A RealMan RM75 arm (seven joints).
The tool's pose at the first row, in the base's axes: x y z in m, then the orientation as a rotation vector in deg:
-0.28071 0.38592 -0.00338 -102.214 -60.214 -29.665
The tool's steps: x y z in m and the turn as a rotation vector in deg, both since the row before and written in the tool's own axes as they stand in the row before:
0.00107 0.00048 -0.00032 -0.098 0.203 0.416
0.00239 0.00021 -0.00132 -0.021 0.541 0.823
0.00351 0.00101 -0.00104 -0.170 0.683 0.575
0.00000 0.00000 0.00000 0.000 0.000 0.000
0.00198 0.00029 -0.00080 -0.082 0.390 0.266
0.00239 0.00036 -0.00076 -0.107 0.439 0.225
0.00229 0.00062 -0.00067 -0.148 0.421 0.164
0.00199 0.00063 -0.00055 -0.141 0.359 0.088
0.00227 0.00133 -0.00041 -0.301 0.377 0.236
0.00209 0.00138 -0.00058 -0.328 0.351 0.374
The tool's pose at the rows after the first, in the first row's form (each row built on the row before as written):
-0.27970 0.38601 -0.00271 -102.396 -59.674 -29.641
-0.27809 0.38581 -0.00050 -102.540 -58.525 -29.605
-0.27520 0.38615 0.00194 -102.644 -57.498 -29.929
-0.27520 0.38615 0.00194 -102.644 -57.498 -29.929
-0.27377 0.38617 0.00355 -102.662 -56.972 -30.143
-0.27205 0.38635 0.00540 -102.663 -56.448 -30.438
-0.27018 0.38651 0.00700 -102.681 -55.989 -30.778
-0.26848 0.38664 0.00832 -102.688 -55.645 -31.109
-0.26606 0.38685 0.00941 -102.887 -55.130 -31.454
-0.26369 0.38681 0.01041 -103.173 -54.498 -31.705

